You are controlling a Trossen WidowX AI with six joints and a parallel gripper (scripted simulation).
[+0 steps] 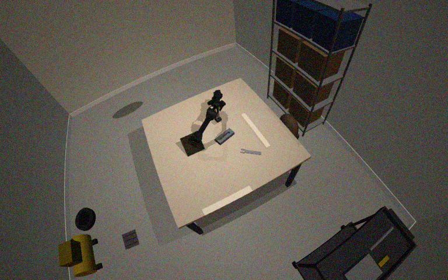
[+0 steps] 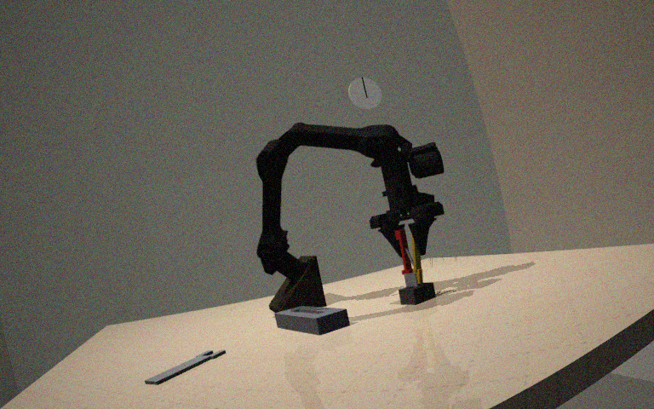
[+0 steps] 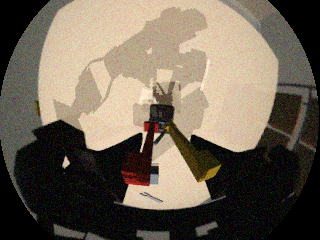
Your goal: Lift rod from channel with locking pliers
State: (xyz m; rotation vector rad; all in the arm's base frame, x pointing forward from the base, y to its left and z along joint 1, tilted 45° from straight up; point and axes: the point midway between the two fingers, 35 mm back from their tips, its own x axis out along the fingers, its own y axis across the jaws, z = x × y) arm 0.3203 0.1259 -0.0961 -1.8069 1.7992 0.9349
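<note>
My gripper tip is now 90 mm above the dark holster and 10 mm past it. From my gripper tip the other things lie so: grey channel block: 230 mm to the right, 80 mm below, 50 mm behind; then yellow handle: 20 mm ahead; then flat grey forked bar: 480 mm to the right, 100 mm below, 40 mm ahead.
</note>
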